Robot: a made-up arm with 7 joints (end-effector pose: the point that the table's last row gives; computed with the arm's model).
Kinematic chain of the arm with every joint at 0, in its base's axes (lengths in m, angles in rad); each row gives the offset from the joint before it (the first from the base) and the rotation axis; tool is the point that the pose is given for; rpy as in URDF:
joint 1: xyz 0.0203 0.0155 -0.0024 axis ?
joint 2: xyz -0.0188 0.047 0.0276 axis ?
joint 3: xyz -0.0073 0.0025 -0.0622 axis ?
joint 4: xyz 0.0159 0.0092 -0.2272 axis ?
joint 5: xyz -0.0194 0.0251 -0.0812 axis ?
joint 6: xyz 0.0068 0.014 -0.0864 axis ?
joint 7: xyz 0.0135 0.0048 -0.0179 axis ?
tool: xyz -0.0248 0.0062 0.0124 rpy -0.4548 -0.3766 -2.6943
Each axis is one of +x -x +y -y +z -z.
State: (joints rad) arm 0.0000 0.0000 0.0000 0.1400 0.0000 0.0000 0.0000
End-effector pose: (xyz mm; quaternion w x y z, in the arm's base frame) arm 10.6 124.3 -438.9 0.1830 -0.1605 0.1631 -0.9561
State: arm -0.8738 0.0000 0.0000 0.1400 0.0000 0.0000 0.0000
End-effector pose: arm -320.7 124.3 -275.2 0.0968 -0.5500 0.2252 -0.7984
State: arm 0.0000 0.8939 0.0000 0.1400 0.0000 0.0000 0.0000
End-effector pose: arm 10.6 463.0 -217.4 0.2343 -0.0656 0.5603 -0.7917
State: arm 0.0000 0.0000 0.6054 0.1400 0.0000 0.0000 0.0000
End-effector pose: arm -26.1 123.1 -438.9 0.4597 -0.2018 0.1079 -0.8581
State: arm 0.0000 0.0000 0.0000 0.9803 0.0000 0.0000 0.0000
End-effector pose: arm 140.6 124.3 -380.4 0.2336 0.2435 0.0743 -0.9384
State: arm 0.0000 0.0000 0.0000 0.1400 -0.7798 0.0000 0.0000
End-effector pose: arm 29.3 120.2 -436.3 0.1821 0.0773 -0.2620 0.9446
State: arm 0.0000 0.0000 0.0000 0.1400 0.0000 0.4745 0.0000
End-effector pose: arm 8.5 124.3 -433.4 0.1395 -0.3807 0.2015 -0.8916
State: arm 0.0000 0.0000 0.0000 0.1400 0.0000 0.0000 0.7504
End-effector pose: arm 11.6 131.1 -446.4 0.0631 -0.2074 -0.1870 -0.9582
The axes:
joint 1: -y
joint 2: +x
joint 3: +z
joint 4: -y
joint 5: +z
joint 6: +y
joint 7: -x

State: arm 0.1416 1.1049 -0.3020 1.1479 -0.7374 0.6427 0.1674
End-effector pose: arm 185.6 391.0 -107.3 0.1179 -0.0813 -0.7968 0.5870
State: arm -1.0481 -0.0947 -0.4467 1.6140 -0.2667 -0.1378 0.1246
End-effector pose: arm -123.9 8.9 -285.4 0.0253 0.1243 -0.1110 -0.9857
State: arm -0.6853 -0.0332 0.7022 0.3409 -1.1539 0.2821 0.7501
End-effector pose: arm -250.7 143.7 -335.4 0.0713 0.6182 0.0025 0.7828
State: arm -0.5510 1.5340 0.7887 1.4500 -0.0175 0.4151 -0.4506
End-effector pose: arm 168.3 402.0 120.3 0.1692 0.5016 0.7523 -0.3922
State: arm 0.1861 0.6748 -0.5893 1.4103 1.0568 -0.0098 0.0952
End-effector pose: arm 219.9 239.8 -262.8 0.1560 0.3056 -0.1784 -0.9222
